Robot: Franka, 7 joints.
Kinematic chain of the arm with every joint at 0, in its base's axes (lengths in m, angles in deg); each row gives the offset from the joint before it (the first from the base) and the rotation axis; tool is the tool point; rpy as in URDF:
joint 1: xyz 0 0 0.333 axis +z
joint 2: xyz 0 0 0 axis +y
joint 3: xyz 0 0 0.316 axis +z
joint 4: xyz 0.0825 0 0 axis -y
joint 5: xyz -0.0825 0 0.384 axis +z
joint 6: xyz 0 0 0 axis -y
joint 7: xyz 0.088 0 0 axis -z
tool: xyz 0 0 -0.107 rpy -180 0 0
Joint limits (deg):
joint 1: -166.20..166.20
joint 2: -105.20..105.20
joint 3: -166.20..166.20
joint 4: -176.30..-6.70
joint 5: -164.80..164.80
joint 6: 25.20..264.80
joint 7: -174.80..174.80
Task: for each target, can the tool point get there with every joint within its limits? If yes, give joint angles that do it. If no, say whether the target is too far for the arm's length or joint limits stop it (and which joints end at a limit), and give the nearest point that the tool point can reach.
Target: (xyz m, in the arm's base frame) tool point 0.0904 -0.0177 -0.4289
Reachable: no: joint limits stop it (at a limit: joint 2) | nearest point 0.1196 -0.0234 -0.3356 | short by 0.098 m
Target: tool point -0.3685 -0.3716 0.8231
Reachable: yes | joints -128.78 33.70 -71.22 -19.59 -79.37 238.21 81.79
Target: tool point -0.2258 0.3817 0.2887
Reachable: yes | joints 62.25 11.54 70.90 -136.42 113.38 192.64 147.97
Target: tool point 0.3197 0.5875 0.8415
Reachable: yes | joints 88.53 40.32 -78.58 -39.60 -69.48 169.23 111.54
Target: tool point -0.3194 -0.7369 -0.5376
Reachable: no: too far | nearest point -0.2377 -0.5484 -0.2578 | short by 0.347 m
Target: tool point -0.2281 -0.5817 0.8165
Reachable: yes | joints 122.15 -24.28 112.24 -68.01 -100.70 113.87 -23.27
